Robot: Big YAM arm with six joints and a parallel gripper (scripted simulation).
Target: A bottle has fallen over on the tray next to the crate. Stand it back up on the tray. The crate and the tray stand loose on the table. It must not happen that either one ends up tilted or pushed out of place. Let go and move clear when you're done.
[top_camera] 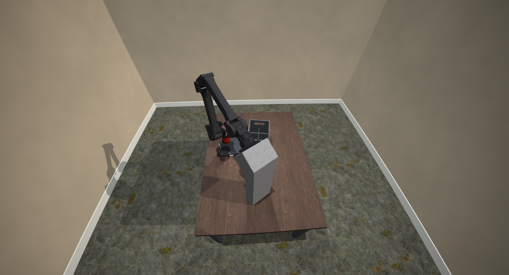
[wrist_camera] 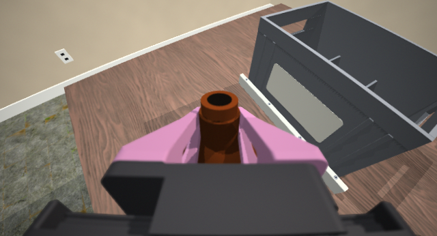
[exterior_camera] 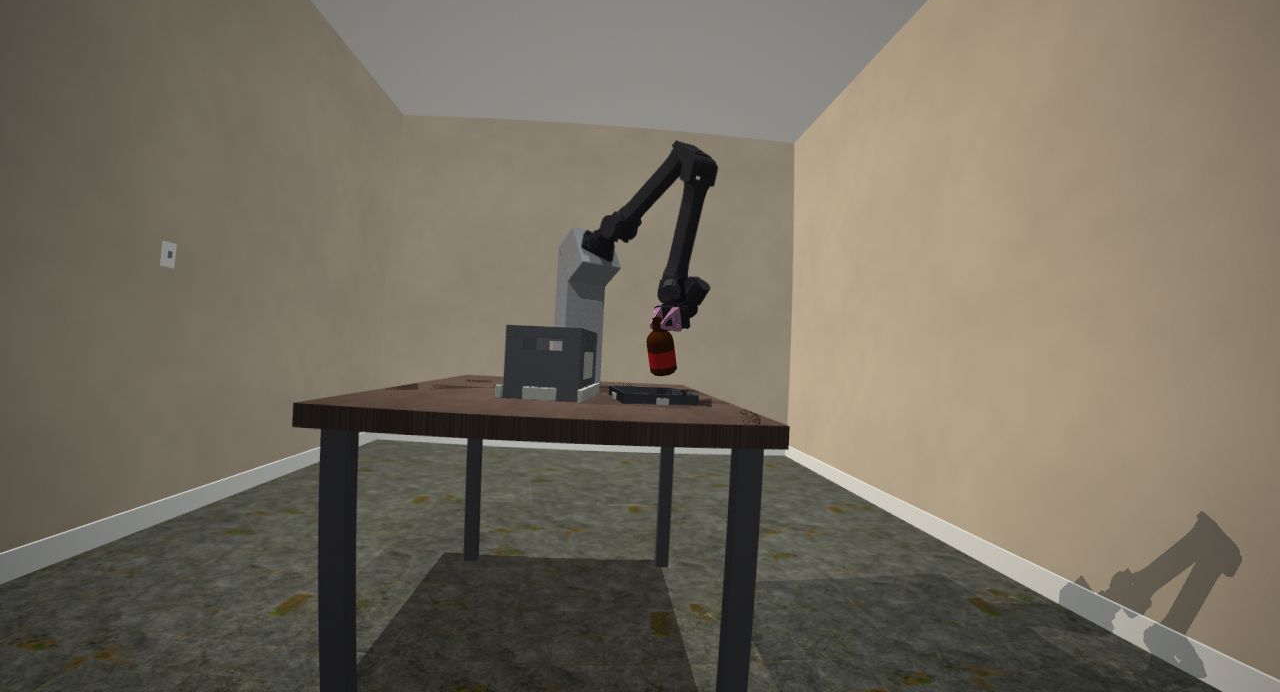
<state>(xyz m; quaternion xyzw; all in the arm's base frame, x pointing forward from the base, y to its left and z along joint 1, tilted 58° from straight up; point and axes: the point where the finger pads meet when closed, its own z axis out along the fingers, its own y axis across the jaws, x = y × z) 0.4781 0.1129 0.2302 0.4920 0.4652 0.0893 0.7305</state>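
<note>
Right now my hand is 50 mm above the brown bottle, 20 mm past it and 10 mm to the right of it. The rest, counted from my hand: dark grey tray (190 mm below, 10 mm to the right, 10 mm behind); dark crate (270 mm to the right, 120 mm below, 20 mm ahead).
</note>
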